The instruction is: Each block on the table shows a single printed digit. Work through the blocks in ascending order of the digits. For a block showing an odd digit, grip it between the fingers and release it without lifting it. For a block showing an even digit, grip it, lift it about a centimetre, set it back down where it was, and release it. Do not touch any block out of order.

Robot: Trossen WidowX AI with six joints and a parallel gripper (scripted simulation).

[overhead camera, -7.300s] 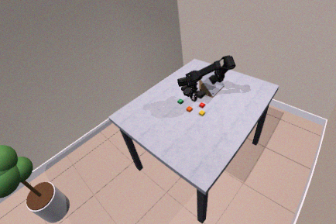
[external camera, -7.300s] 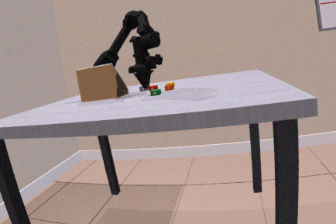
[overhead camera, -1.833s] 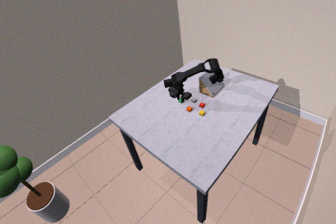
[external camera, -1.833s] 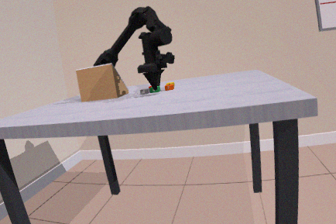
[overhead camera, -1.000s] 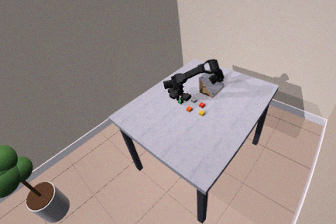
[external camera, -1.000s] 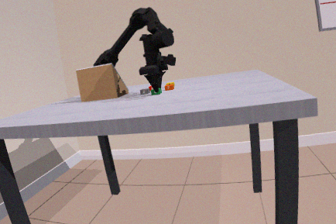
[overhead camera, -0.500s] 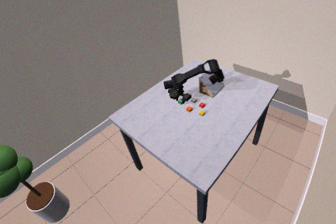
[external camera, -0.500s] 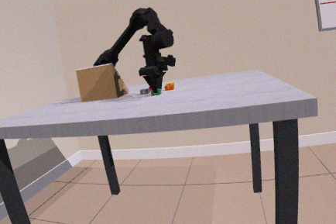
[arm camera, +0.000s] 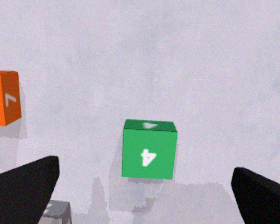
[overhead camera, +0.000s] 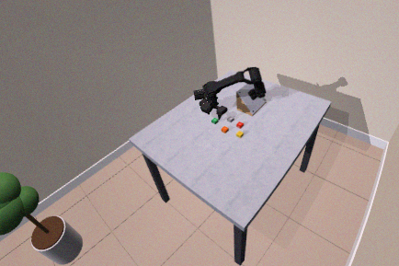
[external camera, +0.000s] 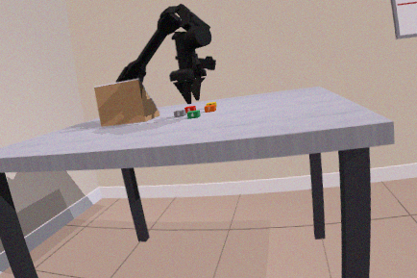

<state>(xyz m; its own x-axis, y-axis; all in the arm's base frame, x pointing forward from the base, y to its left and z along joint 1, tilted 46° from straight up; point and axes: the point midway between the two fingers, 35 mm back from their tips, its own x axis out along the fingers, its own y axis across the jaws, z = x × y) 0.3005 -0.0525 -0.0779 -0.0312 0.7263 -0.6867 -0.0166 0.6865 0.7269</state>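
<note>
My gripper tip is 40 mm above the green block and 10 mm past it. From my gripper tip the other things lie so: orange block: 100 mm to the left, 40 mm below, 20 mm ahead; grey block: 80 mm behind, 70 mm to the left, 40 mm below; red block: 150 mm to the left, 70 mm behind, 40 mm below.
</note>
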